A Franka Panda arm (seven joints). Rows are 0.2 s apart.
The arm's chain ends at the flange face. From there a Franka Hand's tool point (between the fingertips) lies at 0.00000 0.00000 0.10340 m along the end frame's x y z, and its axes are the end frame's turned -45 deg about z.
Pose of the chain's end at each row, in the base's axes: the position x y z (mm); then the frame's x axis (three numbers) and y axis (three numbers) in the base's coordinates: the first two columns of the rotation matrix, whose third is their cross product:
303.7 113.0 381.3 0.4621 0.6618 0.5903 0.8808 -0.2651 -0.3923
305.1 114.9 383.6 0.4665 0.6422 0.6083 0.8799 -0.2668 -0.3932
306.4 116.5 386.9 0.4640 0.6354 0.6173 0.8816 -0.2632 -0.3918
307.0 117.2 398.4 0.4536 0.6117 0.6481 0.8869 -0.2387 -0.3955
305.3 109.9 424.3 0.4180 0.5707 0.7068 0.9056 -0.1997 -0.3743
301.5 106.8 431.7 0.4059 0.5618 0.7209 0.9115 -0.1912 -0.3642
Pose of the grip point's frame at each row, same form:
293.0 185.5 308.4 -0.2961 0.6554 0.6948 0.9496 0.2805 0.1400
295.8 189.2 312.3 -0.2923 0.6428 0.7082 0.9520 0.2654 0.1521
297.5 191.6 316.4 -0.2953 0.6354 0.7135 0.9515 0.2632 0.1595
298.0 195.2 331.1 -0.3064 0.6013 0.7379 0.9479 0.2638 0.1786
297.8 192.3 362.2 -0.3448 0.5448 0.7645 0.9359 0.2623 0.2351
294.6 190.0 370.7 -0.3575 0.5325 0.7673 0.9315 0.2621 0.2522

